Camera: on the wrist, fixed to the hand. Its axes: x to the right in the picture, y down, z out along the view.
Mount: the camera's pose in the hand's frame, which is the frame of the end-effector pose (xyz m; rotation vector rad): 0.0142 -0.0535 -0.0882 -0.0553 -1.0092 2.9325
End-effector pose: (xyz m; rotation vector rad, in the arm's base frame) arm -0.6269 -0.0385 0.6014 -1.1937 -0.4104 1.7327
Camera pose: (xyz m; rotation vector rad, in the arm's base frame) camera -0.5249 -0.0208 0.5906 -0.1185 -0.6410 -1.3734
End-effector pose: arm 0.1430 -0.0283 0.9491 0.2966 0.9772 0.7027
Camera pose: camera 0.0962 -0.0654 0.8638 -1.5229 1.1329 -2.1305
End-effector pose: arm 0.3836 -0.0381 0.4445 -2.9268 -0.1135 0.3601
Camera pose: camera 0.4163 -0.0001 0.5357 0.0520 -2.5940 -1.1907
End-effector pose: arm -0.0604 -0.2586 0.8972 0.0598 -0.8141 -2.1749
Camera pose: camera -0.0797 -0.2901 0.7998 -1.3062 -0.3163 0.7653
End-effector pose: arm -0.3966 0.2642 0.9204 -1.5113 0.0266 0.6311
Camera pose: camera -0.3312 0.1912 0.9556 -0.2090 -1.1105 -2.3575
